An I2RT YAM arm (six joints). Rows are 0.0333 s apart.
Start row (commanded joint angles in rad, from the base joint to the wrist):
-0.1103 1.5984 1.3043 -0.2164 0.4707 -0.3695
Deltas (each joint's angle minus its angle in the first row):
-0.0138 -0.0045 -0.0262 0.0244 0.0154 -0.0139
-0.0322 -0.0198 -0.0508 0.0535 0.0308 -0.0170
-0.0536 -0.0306 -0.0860 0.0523 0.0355 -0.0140
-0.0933 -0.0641 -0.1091 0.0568 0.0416 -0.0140
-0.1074 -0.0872 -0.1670 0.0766 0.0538 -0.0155
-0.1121 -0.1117 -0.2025 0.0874 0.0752 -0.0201
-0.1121 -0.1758 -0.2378 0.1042 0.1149 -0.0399
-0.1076 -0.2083 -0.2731 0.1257 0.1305 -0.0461
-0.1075 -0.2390 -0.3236 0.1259 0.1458 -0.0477
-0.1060 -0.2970 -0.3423 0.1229 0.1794 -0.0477
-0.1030 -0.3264 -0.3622 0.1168 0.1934 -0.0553
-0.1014 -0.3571 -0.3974 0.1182 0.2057 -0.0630
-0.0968 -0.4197 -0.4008 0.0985 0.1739 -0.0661
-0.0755 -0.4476 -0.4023 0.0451 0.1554 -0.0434
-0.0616 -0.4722 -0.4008 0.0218 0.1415 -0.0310
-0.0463 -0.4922 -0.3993 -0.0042 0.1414 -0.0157
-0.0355 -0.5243 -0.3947 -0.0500 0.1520 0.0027
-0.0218 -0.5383 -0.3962 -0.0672 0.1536 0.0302
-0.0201 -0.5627 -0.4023 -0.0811 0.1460 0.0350
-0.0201 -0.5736 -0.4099 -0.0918 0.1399 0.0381
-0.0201 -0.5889 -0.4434 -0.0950 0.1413 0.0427
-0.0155 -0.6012 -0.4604 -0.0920 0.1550 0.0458
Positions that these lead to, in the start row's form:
-0.1241 1.5939 1.2781 -0.1920 0.4861 -0.3834
-0.1425 1.5786 1.2535 -0.1629 0.5015 -0.3865
-0.1639 1.5678 1.2183 -0.1641 0.5062 -0.3835
-0.2036 1.5343 1.1952 -0.1596 0.5123 -0.3835
-0.2177 1.5112 1.1373 -0.1398 0.5245 -0.3850
-0.2224 1.4867 1.1018 -0.1290 0.5459 -0.3896
-0.2224 1.4226 1.0665 -0.1122 0.5856 -0.4094
-0.2179 1.3901 1.0312 -0.0907 0.6012 -0.4156
-0.2178 1.3594 0.9807 -0.0905 0.6165 -0.4172
-0.2163 1.3014 0.9620 -0.0935 0.6501 -0.4172
-0.2133 1.2720 0.9421 -0.0996 0.6641 -0.4248
-0.2117 1.2413 0.9069 -0.0982 0.6764 -0.4325
-0.2071 1.1787 0.9035 -0.1179 0.6446 -0.4356
-0.1858 1.1508 0.9020 -0.1713 0.6261 -0.4129
-0.1719 1.1262 0.9035 -0.1946 0.6122 -0.4005
-0.1566 1.1062 0.9050 -0.2206 0.6121 -0.3852
-0.1458 1.0741 0.9096 -0.2664 0.6227 -0.3668
-0.1321 1.0601 0.9081 -0.2836 0.6243 -0.3393
-0.1304 1.0357 0.9020 -0.2975 0.6167 -0.3345
-0.1304 1.0248 0.8944 -0.3082 0.6106 -0.3314
-0.1304 1.0095 0.8609 -0.3114 0.6120 -0.3268
-0.1258 0.9972 0.8439 -0.3084 0.6257 -0.3237

